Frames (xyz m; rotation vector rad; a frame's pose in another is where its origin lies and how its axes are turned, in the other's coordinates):
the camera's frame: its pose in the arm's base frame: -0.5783 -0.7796 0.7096 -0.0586 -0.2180 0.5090
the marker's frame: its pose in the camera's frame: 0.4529 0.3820 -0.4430 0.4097 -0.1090 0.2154
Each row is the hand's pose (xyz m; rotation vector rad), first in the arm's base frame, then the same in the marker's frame.
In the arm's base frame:
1: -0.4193 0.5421 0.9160 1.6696 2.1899 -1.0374
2: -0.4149 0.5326 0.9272 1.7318 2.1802 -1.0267
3: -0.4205 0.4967 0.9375 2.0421 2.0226 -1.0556
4: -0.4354 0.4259 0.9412 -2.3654 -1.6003 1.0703
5: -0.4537 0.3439 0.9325 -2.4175 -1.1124 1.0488
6: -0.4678 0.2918 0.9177 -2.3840 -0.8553 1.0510
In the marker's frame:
1: 0.5735 0.7510 0.2616 -2.2764 -1.2844 1.6695
2: 0.5740 0.7441 0.2753 -2.3146 -1.2361 1.6335
3: 0.5504 0.7264 0.2989 -2.4638 -0.9105 1.5484
4: 0.4959 0.6905 0.3303 -2.5781 -0.3709 1.3918
5: 0.4281 0.6465 0.3548 -2.5395 0.1028 1.2245
6: 0.3803 0.6182 0.3619 -2.4562 0.3391 1.1325

